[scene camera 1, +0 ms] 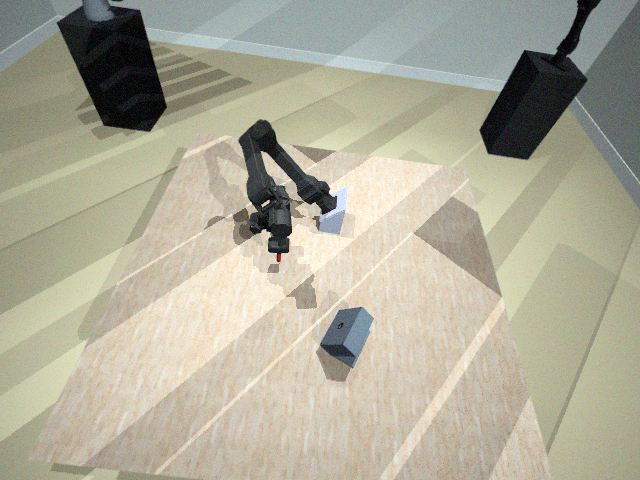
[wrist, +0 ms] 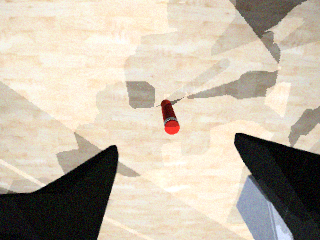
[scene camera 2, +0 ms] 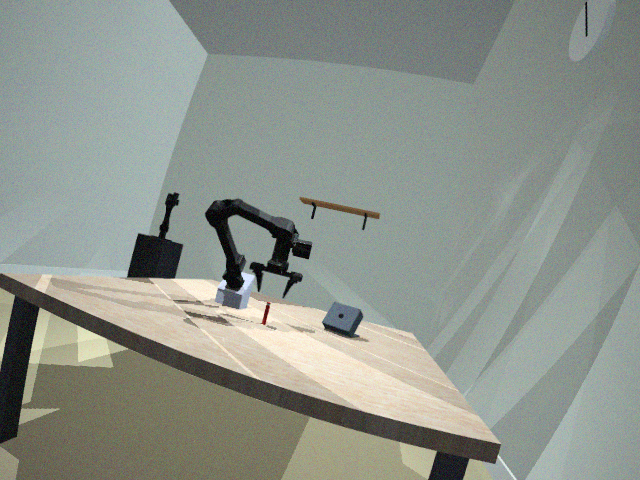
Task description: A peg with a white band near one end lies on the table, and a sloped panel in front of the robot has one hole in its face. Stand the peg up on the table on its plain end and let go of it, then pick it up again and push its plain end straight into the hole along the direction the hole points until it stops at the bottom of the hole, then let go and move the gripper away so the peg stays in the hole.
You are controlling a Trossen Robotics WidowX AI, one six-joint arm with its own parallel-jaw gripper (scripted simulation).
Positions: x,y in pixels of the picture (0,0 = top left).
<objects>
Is the gripper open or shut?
Open.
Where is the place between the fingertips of the gripper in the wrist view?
176,144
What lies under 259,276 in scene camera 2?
The gripper.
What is the gripper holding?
Nothing.
</objects>
